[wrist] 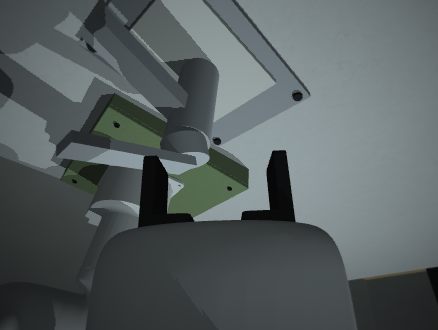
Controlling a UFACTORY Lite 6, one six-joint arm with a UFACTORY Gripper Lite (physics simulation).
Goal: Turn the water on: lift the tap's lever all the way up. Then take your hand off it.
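Places are measured from the arm's base along level axes (x left, y ahead, z down), in metres.
Pixels of known places: hand at its tool point: (216, 189); arm's base at its link origin: (140, 183).
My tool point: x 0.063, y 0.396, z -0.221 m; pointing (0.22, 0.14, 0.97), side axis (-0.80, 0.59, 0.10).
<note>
Ahead of a thing's pixels: the offset from my tool point to its top centre. "*": to the spot under its first point. Level surfaces: height alone.
A pale grey flat bar @(* dy -0.111, dx +0.028, dz +0.071 m) (110, 152) reaches leftward from the lower end of a grey upright cylinder @(* dy -0.111, dx -0.032, dz +0.178 m) (199, 95), in front of a green plate (200, 192) with dark screws. This bar looks like the tap's lever, but I cannot tell for certain. A second grey bar @(* dy -0.104, dx +0.032, dz +0.173 m) (142, 60) slants up and left from the cylinder. My gripper (215, 156) is open, with nothing between its two black fingers. The left fingertip overlaps the pale bar near its right part in the view; whether they touch cannot be told. The right finger stands apart to the right.
A grey frame @(dy -0.135, dx -0.038, dz +0.245 m) (255, 102) with dark screws lies behind the cylinder, on a pale surface @(dz +0.257 m) (365, 150). A thick grey round part (107, 230) runs down at the left, beside the gripper body. A dark grey block with a thin tan edge shows at the lower right.
</note>
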